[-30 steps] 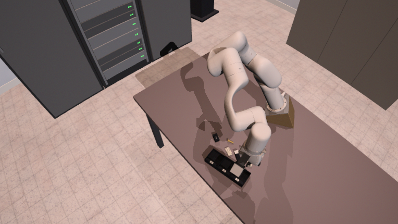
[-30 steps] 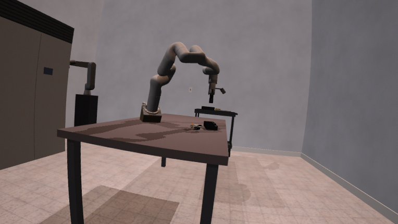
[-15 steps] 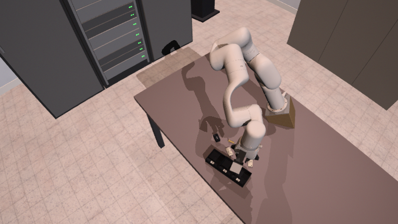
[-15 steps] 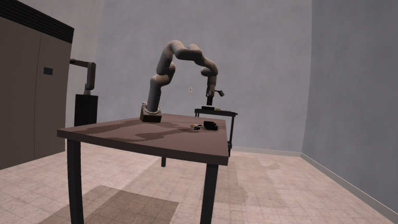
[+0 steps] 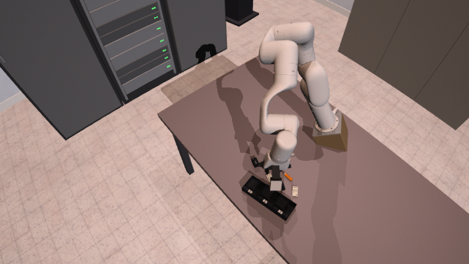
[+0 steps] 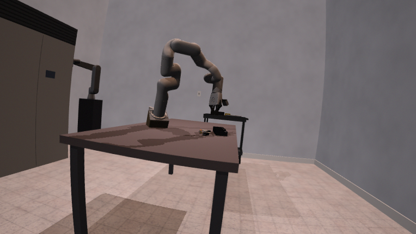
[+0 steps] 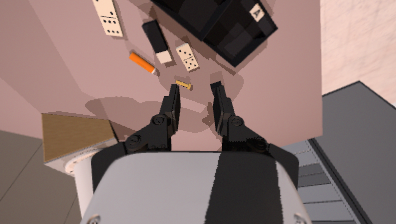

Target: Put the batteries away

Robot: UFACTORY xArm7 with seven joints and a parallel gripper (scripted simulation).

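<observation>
Now: the black 9V battery 6 cm behind my hand, 14 cm to the right of it and 15 cm below it. Round my hand: black bin row 6 cm ahead, 4 cm to the left, 14 cm below; black-and-white stick 4 cm behind, 4 cm to the left, 15 cm below; brass bolt 9 cm behind, 5 cm to the right, 16 cm below.
</observation>
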